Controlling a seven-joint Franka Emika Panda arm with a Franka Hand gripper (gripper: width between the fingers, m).
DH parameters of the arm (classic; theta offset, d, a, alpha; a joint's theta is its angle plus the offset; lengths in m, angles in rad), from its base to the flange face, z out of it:
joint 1: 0 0.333 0 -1.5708
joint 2: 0 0 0 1.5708
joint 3: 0 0.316 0.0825 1.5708
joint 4: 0 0 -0.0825 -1.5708
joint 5: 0 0.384 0 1.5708
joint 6: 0 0 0.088 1.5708
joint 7: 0 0.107 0 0
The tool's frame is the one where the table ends.
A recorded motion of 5 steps. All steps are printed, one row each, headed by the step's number.
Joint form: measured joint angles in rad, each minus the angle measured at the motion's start. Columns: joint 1, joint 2, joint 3, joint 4, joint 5, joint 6, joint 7.
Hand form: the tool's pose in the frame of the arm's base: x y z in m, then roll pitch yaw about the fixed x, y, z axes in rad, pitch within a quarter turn. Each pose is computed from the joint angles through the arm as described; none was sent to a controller.
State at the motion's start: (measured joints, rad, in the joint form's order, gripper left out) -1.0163 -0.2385 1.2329 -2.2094 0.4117 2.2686 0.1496
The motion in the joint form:
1: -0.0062 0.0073 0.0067 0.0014 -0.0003 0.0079 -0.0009
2: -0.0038 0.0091 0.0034 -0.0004 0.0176 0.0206 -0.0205
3: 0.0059 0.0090 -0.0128 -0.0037 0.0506 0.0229 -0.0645
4: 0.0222 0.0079 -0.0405 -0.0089 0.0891 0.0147 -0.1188
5: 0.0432 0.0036 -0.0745 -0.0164 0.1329 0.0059 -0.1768
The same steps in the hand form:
1: 0.5130 0.1396 0.4242 -2.9865 -0.1316 -0.1767
2: 0.5140 0.1389 0.4248 -2.9710 -0.1411 -0.1720
3: 0.5141 0.1358 0.4255 -2.9480 -0.1446 -0.1567
4: 0.5132 0.1304 0.4258 -2.9223 -0.1416 -0.1380
5: 0.5117 0.1244 0.4264 -2.8937 -0.1416 -0.1206

